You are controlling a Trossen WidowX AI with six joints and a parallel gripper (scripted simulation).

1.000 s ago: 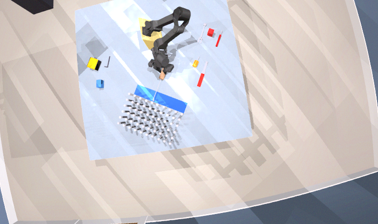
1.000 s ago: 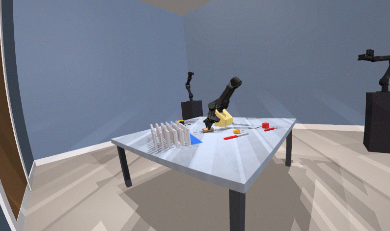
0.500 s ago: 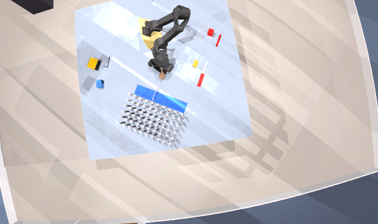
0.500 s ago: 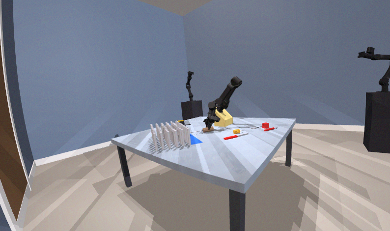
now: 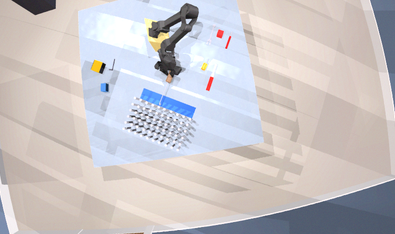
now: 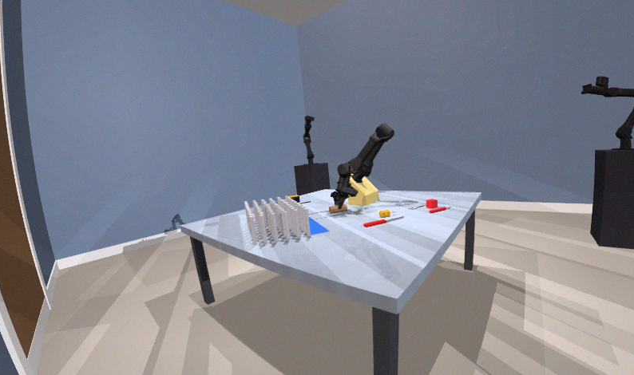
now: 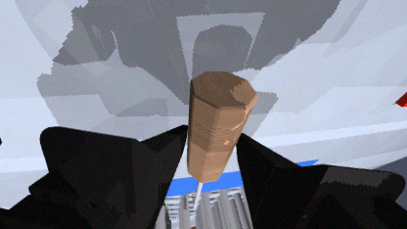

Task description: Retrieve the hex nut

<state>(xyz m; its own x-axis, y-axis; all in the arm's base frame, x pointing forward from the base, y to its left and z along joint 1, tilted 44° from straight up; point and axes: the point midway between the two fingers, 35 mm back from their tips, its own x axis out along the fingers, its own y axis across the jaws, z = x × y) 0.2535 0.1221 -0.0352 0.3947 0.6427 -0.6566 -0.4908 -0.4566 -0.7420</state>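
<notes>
Now: the wooden-handled tool 90 mm ahead of my gripper tip and 50 mm to the right of it. The rest, counted from my gripper tip: blue taped strip: 180 mm ahead, 50 mm to the right, 30 mm below; orange stub tool: 250 mm to the left, 50 mm behind, 10 mm below; grey fork tool: 340 mm to the left, 290 mm behind, 20 mm below.
</notes>
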